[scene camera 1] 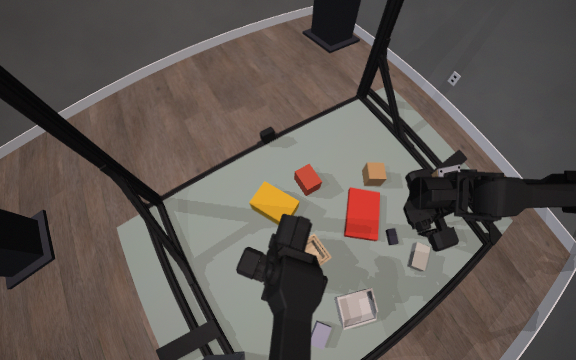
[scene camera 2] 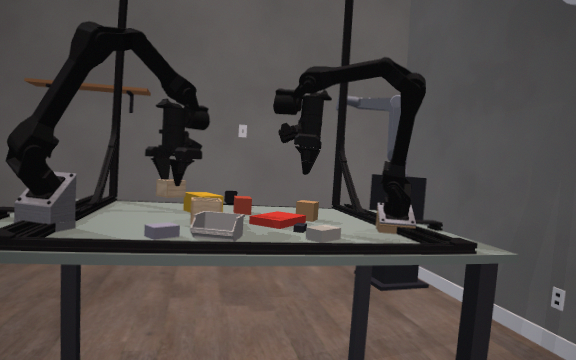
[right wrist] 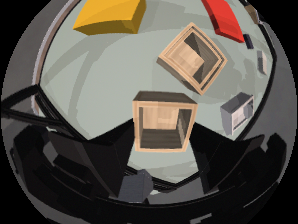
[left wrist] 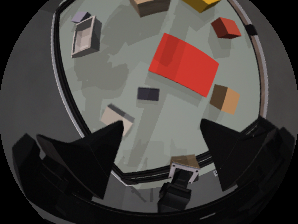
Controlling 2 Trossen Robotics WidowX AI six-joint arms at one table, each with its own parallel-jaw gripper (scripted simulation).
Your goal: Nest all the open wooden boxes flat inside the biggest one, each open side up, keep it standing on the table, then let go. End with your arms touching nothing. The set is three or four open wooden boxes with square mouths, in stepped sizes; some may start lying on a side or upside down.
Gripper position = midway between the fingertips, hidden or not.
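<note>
From scene camera 1 I can see my left gripper [scene camera 1: 413, 218], a grey bin [scene camera 1: 360, 309] and a red slab [scene camera 1: 362, 216]. Scene camera 2 has my right gripper [scene camera 2: 171, 185], and it shows my left gripper [scene camera 2: 306, 174] and the slab [scene camera 2: 279, 220] as well. In the right wrist view there's a small wooden box [right wrist: 163, 121], a biggest wooden box [right wrist: 165, 63] and the bin again [right wrist: 236, 111]. The left wrist view gives me my left gripper [left wrist: 163, 124], the bin [left wrist: 86, 30] and the slab [left wrist: 179, 61], but the small wooden box is out of frame in the left wrist view.
</note>
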